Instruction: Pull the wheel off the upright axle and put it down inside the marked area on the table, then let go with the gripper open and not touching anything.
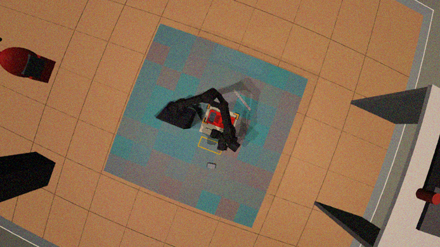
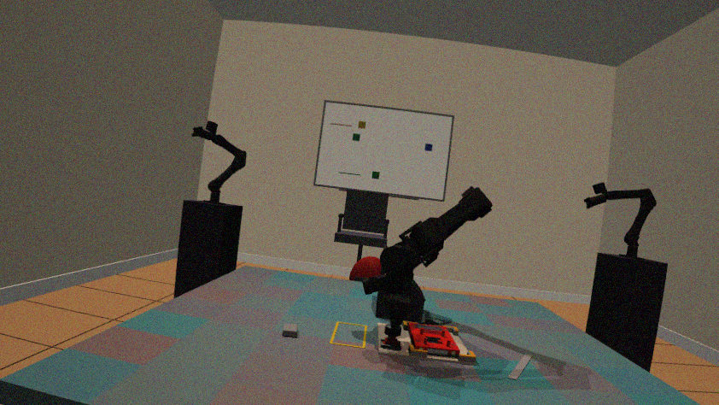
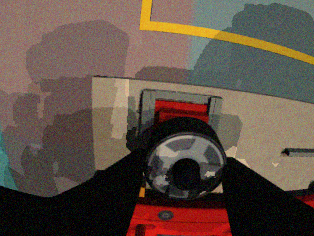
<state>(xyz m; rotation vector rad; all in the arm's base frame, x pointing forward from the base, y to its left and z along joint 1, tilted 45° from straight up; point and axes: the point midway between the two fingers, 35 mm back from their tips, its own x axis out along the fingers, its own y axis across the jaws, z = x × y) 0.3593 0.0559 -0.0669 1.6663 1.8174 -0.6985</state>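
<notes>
The upright axle is 10 mm below my gripper tip. Round my gripper tip: grey block (10 mm ahead, 250 mm to the right, 40 mm below); thin grey strip (20 mm ahead, 320 mm to the left, 40 mm below); wheel (right at my gripper tip).
</notes>
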